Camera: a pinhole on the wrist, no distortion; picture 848 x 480 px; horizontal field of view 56.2 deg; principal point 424.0 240.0 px. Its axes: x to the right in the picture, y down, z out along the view. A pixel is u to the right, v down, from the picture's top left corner.
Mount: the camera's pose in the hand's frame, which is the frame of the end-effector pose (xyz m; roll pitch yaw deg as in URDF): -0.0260 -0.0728 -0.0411 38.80 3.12 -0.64
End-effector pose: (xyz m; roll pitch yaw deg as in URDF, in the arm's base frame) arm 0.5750 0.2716 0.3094 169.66 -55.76 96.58
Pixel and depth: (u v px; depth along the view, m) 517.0 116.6 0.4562
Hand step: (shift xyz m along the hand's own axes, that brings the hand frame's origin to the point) 0.0405 -0.4147 0.2666
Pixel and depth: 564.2 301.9 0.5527
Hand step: 0.0929 -0.3869 0.4106
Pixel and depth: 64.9 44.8 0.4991
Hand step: -0.2389 -0.4788 0.2828
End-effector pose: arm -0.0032 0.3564 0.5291 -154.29 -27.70 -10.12
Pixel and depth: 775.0 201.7 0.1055
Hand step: 0.0241 -0.1434 0.0353
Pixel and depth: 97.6 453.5 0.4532
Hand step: -0.1907 -0.2600 0.3979
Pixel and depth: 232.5 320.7 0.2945
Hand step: -0.0852 -0.2334 0.2107
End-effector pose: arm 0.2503 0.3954 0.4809 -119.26 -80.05 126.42
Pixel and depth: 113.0 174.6 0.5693
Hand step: -0.2305 -0.4638 0.3847
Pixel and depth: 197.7 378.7 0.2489
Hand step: -0.0861 -0.1942 0.1837
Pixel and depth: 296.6 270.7 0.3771
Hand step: -0.0724 -0.2972 0.2648
